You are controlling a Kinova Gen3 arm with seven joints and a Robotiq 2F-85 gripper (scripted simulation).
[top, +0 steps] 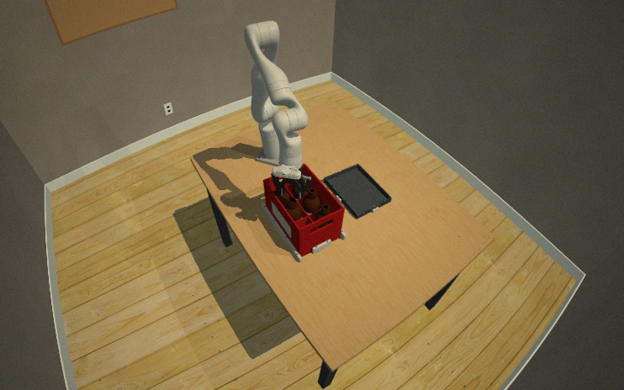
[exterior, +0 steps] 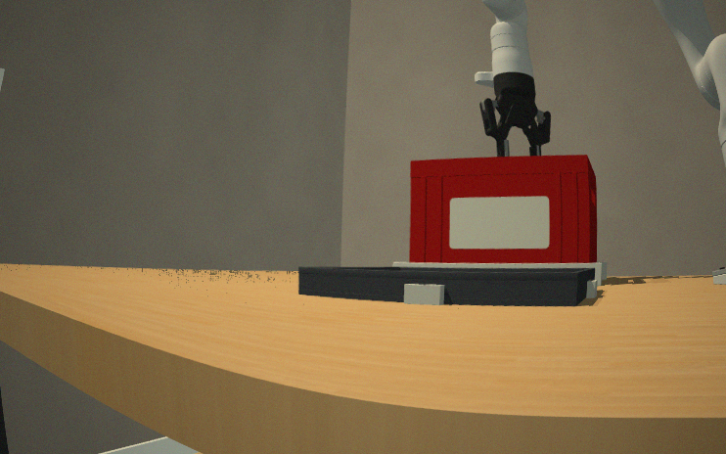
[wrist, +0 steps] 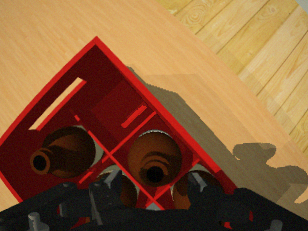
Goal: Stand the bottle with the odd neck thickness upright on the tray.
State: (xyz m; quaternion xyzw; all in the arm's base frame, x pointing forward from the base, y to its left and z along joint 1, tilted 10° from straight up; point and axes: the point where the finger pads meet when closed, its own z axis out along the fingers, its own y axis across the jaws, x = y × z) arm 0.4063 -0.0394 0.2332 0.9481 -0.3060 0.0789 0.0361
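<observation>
The red crate lies 40 mm to the left of my hand and 120 mm below it. From my hand the other things lie so: dark grey tray (80 mm behind, 330 mm to the left, 190 mm below); then glass bottle (80 mm ahead, 100 mm to the left, 110 mm below).
</observation>
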